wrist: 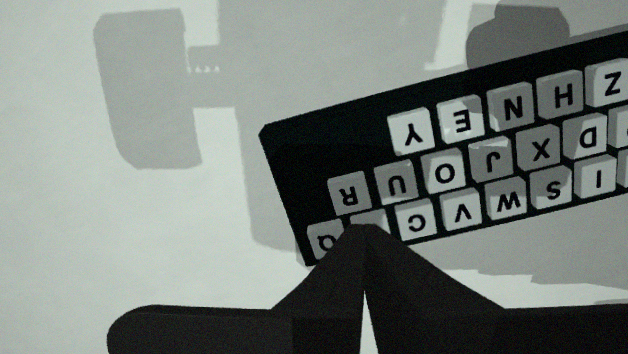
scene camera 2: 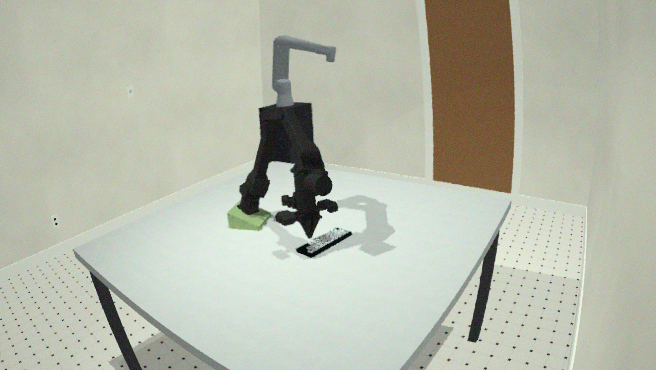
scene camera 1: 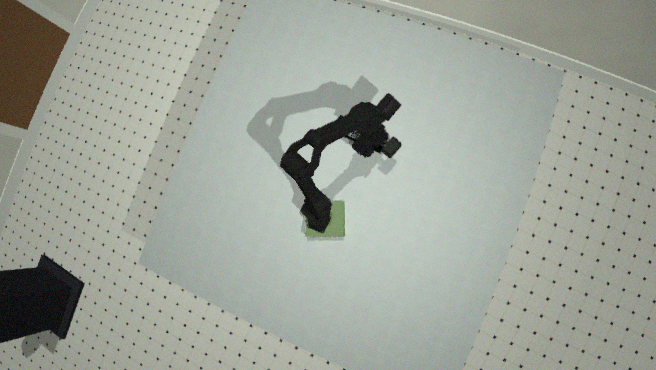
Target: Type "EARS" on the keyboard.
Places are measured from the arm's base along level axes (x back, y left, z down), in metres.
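Pixels of known places: gripper, between the fingertips: (wrist: 361, 237) (scene camera 2: 309, 238); arm's base, origin of its link: (scene camera 2: 247, 209) (scene camera 1: 319, 222).
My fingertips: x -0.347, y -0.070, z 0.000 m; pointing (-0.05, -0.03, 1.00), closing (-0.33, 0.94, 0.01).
Ahead of a thing's pixels: the offset from my fingertips to its top centre. "spot": to the spot under its first point. Level surfaces: height alone.
The black keyboard @(spot: dx -0.004, dy -0.024, dz +0.034 m) (scene camera 2: 306, 251) (wrist: 320, 137) with pale letter keys lies on the table; in the wrist view its letters are upside down. The R key @(dx +0.001, dy -0.002, dz +0.029 m) (wrist: 349, 194) is at the left end of the middle row, the E key @(dx +0.016, dy +0.046, dz +0.029 m) (wrist: 461, 120) is in the far row and the S key @(dx -0.024, dy +0.076, dz +0.029 m) (wrist: 551, 191) is in the near row. The A key does not show in the wrist view. My gripper (scene camera 2: 310, 236) (wrist: 361, 237) is shut and empty, its tips pointing down close over the near row, where they cover part of the key between Q and C. Whether they touch it is unclear.
The green wedge-shaped base block (scene camera 1: 338, 220) (scene camera 2: 245, 220) stands under the arm's foot on the pale table @(dz +0.045 m) (scene camera 1: 425, 260) (scene camera 2: 225, 295). A black pedestal (scene camera 1: 35, 300) (scene camera 2: 287, 145) carrying a grey arm (scene camera 2: 281, 65) stands beyond the table. In scene camera 1 the arm hides most of the keyboard.
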